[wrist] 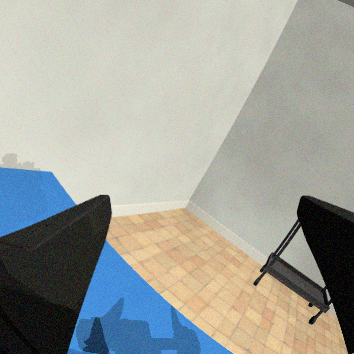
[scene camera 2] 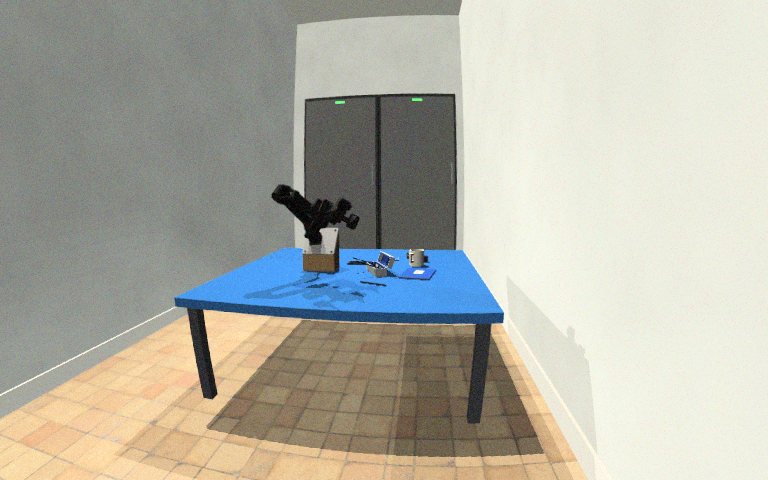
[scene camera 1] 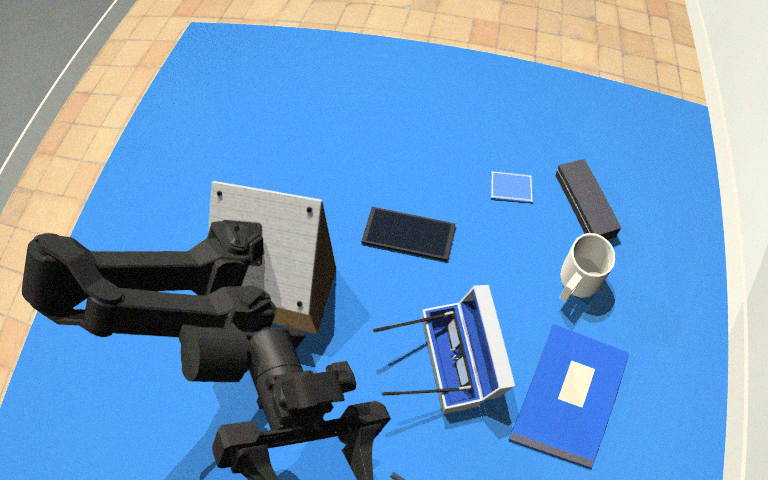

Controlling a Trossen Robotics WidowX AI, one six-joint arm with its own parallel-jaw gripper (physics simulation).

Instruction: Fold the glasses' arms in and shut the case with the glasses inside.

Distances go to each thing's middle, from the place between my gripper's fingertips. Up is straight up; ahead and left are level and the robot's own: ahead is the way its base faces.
Now: hand 60 mm short of the glasses (scene camera 1: 461,364), 270 mm to the right of it and 280 mm above it. Round my hand: blue notebook (scene camera 1: 565,412) (310 mm ahead, 240 mm to the left, 310 mm below); glasses case (scene camera 1: 492,372) (130 mm ahead, 280 mm to the left, 270 mm below); white mug (scene camera 1: 591,258) (310 mm ahead, 440 mm to the left, 270 mm below).
